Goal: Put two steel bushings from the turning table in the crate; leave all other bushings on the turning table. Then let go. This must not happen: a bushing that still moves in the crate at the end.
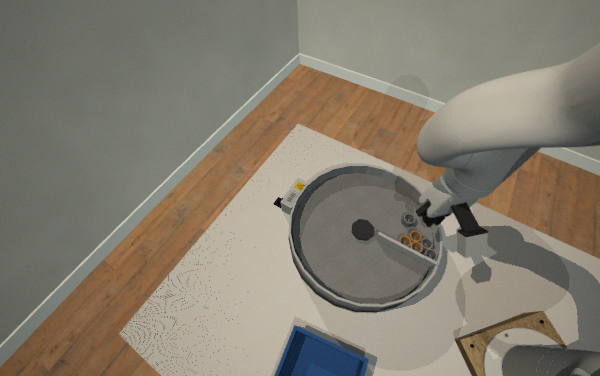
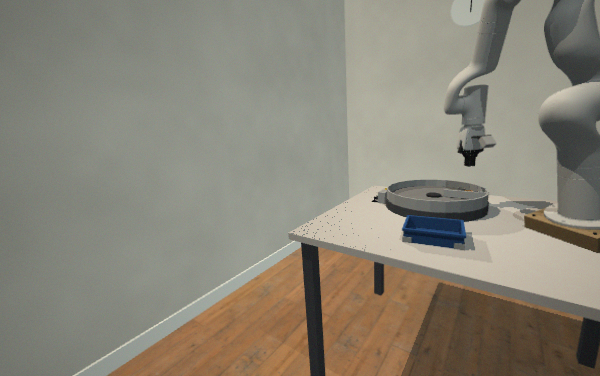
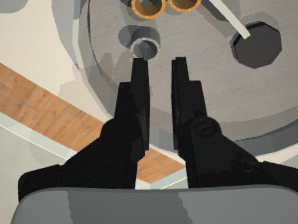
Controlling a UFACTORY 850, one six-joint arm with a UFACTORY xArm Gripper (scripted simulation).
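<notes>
My gripper is there in the pictures, image 2 and image 3 among them. A blue crate and a round grey turning table are in the pictures too.
</notes>
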